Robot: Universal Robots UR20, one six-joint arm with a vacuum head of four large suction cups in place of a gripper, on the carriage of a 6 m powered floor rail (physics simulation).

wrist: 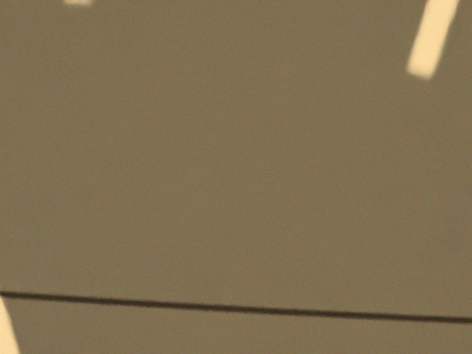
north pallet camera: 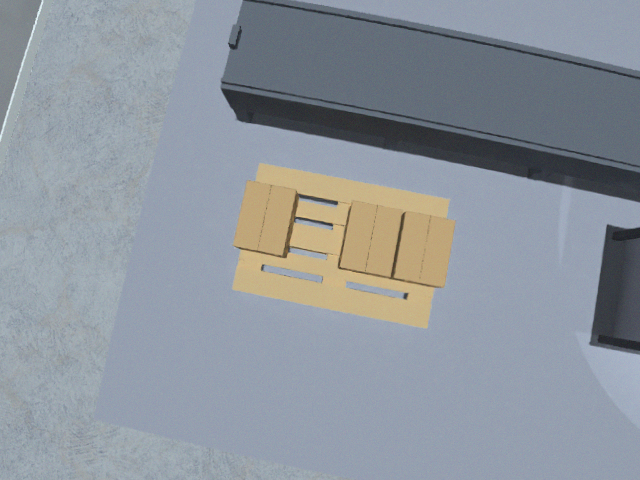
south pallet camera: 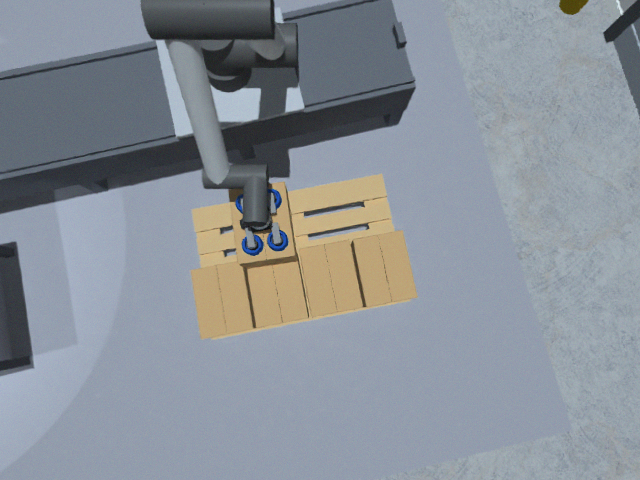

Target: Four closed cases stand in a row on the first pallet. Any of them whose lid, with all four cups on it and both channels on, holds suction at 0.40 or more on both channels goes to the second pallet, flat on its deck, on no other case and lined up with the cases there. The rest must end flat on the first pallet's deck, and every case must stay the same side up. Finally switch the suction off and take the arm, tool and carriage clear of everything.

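Seen in the pictures: hand, its tool point: (wrist: 236,252); arm's base, origin of its link: (south pallet camera: 229,71).
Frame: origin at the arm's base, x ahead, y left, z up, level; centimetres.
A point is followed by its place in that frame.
In the north pallet view, three closed cases (north pallet camera: 266,218) @(x 95.1, y -552.6, z -17.9 cm) (north pallet camera: 371,237) @(x 93.9, y -493.2, z -17.9 cm) (north pallet camera: 424,249) @(x 94.6, y -463.1, z -17.9 cm) lie flat on the first pallet (north pallet camera: 333,295) @(x 129.9, y -507.1, z -42.7 cm), with a gap between the left one and the other two. In the south pallet view, my suction head (south pallet camera: 261,222) @(x 87.8, y 0.2, z 7.5 cm) has its blue cups on the lid of another case (south pallet camera: 285,219) @(x 88.8, y 11.7, z 9.7 cm) (wrist: 225,175) @(x 87.9, y -3.8, z 9.7 cm), whose lid and dark seam fill the wrist view. This held case is level, at the back of the second pallet (south pallet camera: 338,193) @(x 69.7, y 45.8, z -42.7 cm), close behind the front row. I cannot tell whether its underside touches the deck.
Several cases (south pallet camera: 222,302) @(x 120.0, y -32.6, z -17.8 cm) (south pallet camera: 276,294) @(x 122.6, y -3.2, z -17.9 cm) (south pallet camera: 330,279) @(x 121.6, y 27.4, z -17.8 cm) (south pallet camera: 385,268) @(x 122.8, y 58.3, z -17.8 cm) form the second pallet's front row. The floor rail (north pallet camera: 413,77) (south pallet camera: 77,113) runs behind both pallets, with the white carriage (south pallet camera: 237,108) @(x 21.8, y -0.1, z 0.0 cm) on it. A dark open bin (north pallet camera: 604,289) (south pallet camera: 25,310) stands between the pallets.
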